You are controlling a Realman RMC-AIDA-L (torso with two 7-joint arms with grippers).
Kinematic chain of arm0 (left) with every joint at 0, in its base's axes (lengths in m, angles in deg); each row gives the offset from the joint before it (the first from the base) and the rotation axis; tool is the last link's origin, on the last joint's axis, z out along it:
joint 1: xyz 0 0 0.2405 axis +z
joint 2: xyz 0 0 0 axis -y
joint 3: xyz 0 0 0.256 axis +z
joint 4: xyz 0 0 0 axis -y
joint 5: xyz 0 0 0.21 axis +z
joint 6: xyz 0 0 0 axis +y
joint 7: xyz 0 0 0.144 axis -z
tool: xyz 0 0 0
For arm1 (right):
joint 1: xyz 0 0 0.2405 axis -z
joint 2: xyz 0 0 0 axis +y
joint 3: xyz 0 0 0.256 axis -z
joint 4: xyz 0 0 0 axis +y
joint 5: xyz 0 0 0.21 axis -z
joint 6: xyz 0 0 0 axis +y
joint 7: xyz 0 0 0.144 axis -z
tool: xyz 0 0 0
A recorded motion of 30 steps. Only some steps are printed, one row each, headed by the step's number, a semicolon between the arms.
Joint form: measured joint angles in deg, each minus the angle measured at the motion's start. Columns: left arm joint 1, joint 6, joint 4, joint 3, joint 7, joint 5, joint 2; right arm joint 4, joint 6, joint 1, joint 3, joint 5, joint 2, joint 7.
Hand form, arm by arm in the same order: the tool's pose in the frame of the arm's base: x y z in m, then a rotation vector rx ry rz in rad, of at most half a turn. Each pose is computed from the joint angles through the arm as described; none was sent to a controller.
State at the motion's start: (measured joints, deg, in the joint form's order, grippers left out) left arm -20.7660 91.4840 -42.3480 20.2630 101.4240 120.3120 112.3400; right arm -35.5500 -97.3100 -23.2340 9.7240 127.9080 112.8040 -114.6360
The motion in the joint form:
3: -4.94 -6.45 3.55 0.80 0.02 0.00 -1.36; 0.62 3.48 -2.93 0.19 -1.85 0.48 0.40
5: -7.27 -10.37 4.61 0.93 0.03 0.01 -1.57; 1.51 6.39 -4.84 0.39 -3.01 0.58 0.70
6: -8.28 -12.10 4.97 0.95 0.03 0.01 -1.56; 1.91 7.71 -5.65 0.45 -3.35 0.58 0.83
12: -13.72 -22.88 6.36 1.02 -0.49 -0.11 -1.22; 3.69 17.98 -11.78 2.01 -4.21 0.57 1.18
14: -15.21 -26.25 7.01 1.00 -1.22 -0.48 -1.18; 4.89 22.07 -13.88 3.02 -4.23 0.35 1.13
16: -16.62 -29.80 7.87 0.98 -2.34 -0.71 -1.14; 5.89 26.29 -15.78 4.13 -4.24 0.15 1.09
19: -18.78 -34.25 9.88 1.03 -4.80 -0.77 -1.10; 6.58 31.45 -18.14 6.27 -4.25 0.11 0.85
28: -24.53 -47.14 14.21 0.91 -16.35 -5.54 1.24; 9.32 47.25 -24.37 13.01 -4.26 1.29 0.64
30: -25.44 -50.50 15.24 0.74 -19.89 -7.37 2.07; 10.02 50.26 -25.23 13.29 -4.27 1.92 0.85
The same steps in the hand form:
3: -0.3470 0.3284 0.1012 -2.1811 -1.2194 -0.6983; 0.3413 0.3039 0.0779 -2.0718 1.6229 0.9769
5: -0.3418 0.3467 0.1019 -2.1518 -1.1951 -0.6837; 0.3347 0.3198 0.0766 -2.0562 1.5905 0.9908
6: -0.3392 0.3546 0.1019 -2.1381 -1.1841 -0.6785; 0.3322 0.3264 0.0762 -2.0485 1.5784 0.9927
12: -0.3241 0.3975 0.1049 -2.0409 -1.1103 -0.6400; 0.3125 0.3742 0.0731 -2.0084 1.4969 0.9469
14: -0.3200 0.4092 0.1063 -2.0084 -1.0840 -0.6299; 0.3062 0.3899 0.0707 -1.9932 1.4799 0.9176
16: -0.3171 0.4199 0.1070 -1.9769 -1.0572 -0.6117; 0.3009 0.4044 0.0690 -1.9736 1.4605 0.8833
19: -0.3115 0.4335 0.1030 -1.9576 -1.0164 -0.5788; 0.2922 0.4219 0.0666 -1.9595 1.4277 0.8317
28: -0.2866 0.4674 0.0838 -1.8895 -0.8645 -0.5181; 0.2663 0.4626 0.0481 -1.9127 1.3346 0.6820
30: -0.2841 0.4719 0.0777 -1.8638 -0.8395 -0.4958; 0.2638 0.4669 0.0424 -1.8898 1.3297 0.6665

